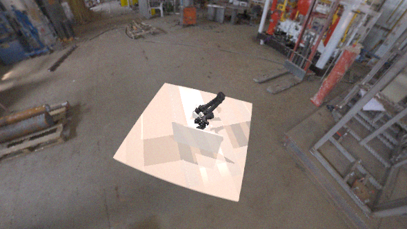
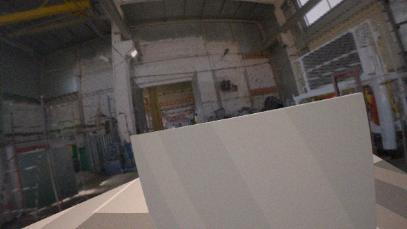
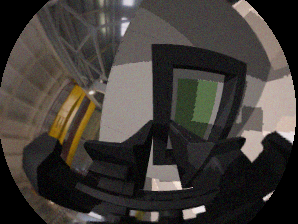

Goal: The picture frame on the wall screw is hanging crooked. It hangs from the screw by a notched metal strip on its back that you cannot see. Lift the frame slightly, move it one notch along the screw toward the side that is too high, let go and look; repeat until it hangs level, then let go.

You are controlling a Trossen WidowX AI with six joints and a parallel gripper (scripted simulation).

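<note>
Now: gripper tip 10 mm short of the picture frame, 20 mm to the left of it and 50 mm above it. The rest, counted from my gripper tip: wall panel 20 mm ahead, 20 mm to the right, 70 mm below.
</note>
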